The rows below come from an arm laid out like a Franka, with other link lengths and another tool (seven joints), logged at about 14 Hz.
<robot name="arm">
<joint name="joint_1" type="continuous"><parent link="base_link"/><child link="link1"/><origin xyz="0 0 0.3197" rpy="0 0 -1.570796"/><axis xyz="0 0 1"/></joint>
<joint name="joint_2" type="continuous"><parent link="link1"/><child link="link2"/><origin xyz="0 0 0" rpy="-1.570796 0 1.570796"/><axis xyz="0 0 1"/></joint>
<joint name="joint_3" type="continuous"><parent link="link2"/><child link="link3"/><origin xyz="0 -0.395 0" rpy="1.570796 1.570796 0"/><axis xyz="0 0 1"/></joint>
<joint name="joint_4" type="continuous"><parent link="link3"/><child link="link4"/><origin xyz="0 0.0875 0" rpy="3.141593 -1.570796 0"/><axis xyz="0 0 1"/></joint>
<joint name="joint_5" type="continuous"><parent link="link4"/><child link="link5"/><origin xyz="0.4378 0.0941 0" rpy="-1.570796 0 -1.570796"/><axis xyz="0 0 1"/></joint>
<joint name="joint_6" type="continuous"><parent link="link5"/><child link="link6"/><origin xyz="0 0 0" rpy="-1.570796 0 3.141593"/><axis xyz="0 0 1"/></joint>
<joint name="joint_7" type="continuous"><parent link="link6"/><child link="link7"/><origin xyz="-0.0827 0 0" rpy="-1.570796 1.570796 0"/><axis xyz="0 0 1"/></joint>
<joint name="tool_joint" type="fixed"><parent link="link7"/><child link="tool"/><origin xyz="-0.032 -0.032 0.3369" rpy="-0.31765 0 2.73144"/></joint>
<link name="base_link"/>
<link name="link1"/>
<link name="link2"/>
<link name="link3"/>
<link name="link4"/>
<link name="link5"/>
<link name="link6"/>
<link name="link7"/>
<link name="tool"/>
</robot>
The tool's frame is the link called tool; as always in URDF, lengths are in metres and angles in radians. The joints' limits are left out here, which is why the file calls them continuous.
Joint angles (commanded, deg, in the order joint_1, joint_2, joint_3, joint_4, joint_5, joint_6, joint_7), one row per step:
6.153, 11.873, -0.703, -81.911, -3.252, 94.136, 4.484
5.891, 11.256, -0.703, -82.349, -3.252, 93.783, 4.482
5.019, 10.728, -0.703, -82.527, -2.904, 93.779, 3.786
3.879, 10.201, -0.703, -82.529, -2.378, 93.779, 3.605
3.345, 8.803, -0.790, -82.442, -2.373, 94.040, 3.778
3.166, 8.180, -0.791, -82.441, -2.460, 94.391, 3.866
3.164, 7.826, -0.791, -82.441, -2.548, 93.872, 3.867
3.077, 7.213, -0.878, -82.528, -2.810, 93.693, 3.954
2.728, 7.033, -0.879, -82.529, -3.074, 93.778, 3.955
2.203, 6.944, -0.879, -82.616, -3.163, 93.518, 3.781
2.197, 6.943, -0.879, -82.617, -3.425, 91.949, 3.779
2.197, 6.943, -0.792, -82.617, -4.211, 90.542, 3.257
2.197, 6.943, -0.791, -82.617, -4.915, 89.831, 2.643
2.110, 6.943, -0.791, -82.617, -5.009, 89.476, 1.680
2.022, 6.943, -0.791, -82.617, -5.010, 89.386, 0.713
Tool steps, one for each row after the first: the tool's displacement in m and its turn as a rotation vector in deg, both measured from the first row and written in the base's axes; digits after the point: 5 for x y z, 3 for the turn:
-0.00512, -0.00355, 0.00300, -0.010, 0.173, -0.282
-0.00661, -0.01208, 0.00723, 0.365, -0.103, -0.480
-0.00778, -0.02226, 0.01280, 0.928, -0.584, -1.466
-0.00902, -0.02925, 0.02973, 1.049, -2.339, -2.233
-0.00849, -0.03173, 0.03730, 1.032, -3.323, -2.474
-0.01234, -0.03246, 0.04075, 0.937, -3.164, -2.499
-0.01531, -0.03600, 0.04689, 0.694, -3.533, -2.758
-0.01537, -0.04148, 0.04923, 0.438, -3.815, -3.097
-0.01763, -0.04809, 0.04921, 0.311, -3.554, -3.461
-0.02674, -0.04999, 0.04761, -0.037, -2.004, -3.554
-0.03453, -0.05422, 0.04691, -0.895, -0.610, -3.034
-0.03827, -0.05881, 0.04700, -1.640, 0.107, -2.475
-0.03988, -0.06092, 0.04684, -1.756, 0.528, -1.629
-0.03994, -0.06244, 0.04681, -1.765, 0.691, -0.759

